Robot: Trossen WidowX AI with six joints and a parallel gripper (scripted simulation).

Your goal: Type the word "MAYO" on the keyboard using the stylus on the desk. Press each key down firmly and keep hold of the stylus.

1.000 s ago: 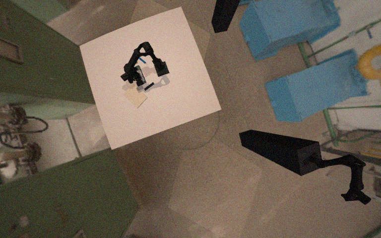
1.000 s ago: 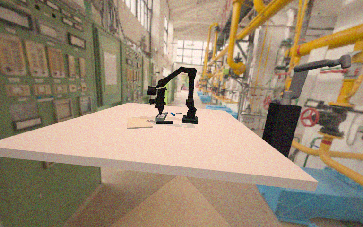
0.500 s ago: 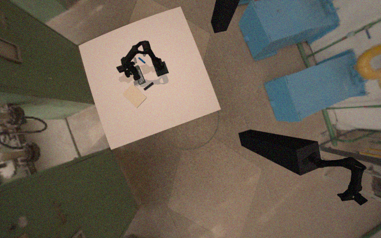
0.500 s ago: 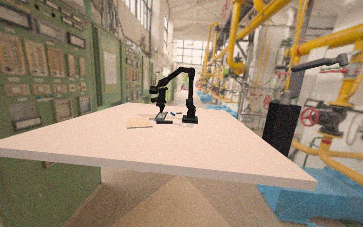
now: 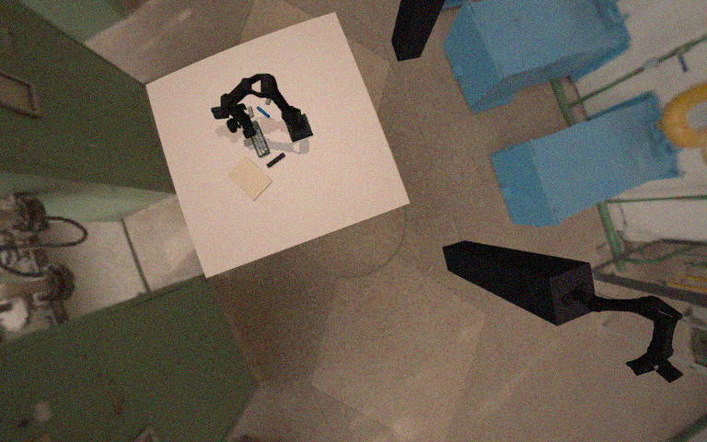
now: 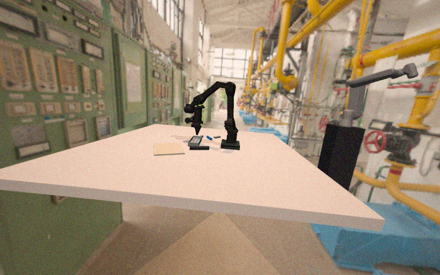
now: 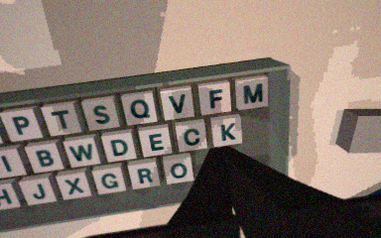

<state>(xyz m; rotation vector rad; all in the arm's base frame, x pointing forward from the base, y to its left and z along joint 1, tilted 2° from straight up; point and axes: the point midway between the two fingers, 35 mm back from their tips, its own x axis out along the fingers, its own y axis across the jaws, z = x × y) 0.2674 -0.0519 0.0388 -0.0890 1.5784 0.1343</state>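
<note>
The blue stylus is 9 cm behind my gripper tip, 7 cm to the right of it and 3 cm below it. From my gripper tip the other things lie so: small black bar: 8 cm behind, 21 cm to the left, 3 cm below; small grey block: 12 cm to the right, 4 cm below; tan pad: 10 cm ahead, 27 cm to the left, 4 cm below.
</note>
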